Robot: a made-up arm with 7 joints. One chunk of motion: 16 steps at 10 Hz.
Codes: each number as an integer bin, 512 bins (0 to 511) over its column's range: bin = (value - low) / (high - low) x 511, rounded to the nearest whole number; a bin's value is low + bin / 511 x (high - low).
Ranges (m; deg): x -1.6..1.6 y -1.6..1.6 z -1.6..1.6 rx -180..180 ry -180..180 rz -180..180
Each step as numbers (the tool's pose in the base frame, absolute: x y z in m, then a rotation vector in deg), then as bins.
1 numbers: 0.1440 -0.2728 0.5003 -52.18 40.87 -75.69
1 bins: 278 212 335 181 314 148
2 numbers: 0.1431 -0.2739 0.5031 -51.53 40.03 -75.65
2 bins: 278 212 336 182 312 148
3 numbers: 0.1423 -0.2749 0.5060 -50.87 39.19 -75.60
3 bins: 278 212 336 183 311 148
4 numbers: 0.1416 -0.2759 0.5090 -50.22 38.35 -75.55
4 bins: 278 211 337 184 310 148
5 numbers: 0.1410 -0.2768 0.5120 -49.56 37.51 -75.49
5 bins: 278 211 337 185 309 148
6 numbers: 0.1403 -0.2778 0.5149 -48.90 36.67 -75.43
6 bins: 278 211 338 186 308 148
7 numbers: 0.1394 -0.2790 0.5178 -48.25 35.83 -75.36
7 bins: 278 211 338 187 306 149
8 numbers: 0.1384 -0.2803 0.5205 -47.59 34.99 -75.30
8 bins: 278 211 339 188 305 149
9 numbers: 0.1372 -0.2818 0.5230 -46.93 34.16 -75.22
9 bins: 277 211 339 189 304 149
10 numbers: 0.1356 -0.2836 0.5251 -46.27 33.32 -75.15
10 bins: 277 210 339 190 303 149
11 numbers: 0.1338 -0.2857 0.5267 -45.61 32.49 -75.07
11 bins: 277 210 340 191 302 149
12 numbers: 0.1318 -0.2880 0.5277 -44.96 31.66 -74.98
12 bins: 277 210 340 192 300 149
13 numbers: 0.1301 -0.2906 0.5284 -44.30 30.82 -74.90
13 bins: 276 209 340 193 299 149
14 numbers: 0.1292 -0.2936 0.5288 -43.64 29.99 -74.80
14 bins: 276 209 340 194 298 149
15 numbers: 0.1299 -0.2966 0.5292 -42.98 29.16 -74.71
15 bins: 276 208 340 194 297 149
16 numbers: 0.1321 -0.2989 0.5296 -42.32 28.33 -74.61
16 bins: 277 208 340 195 296 150
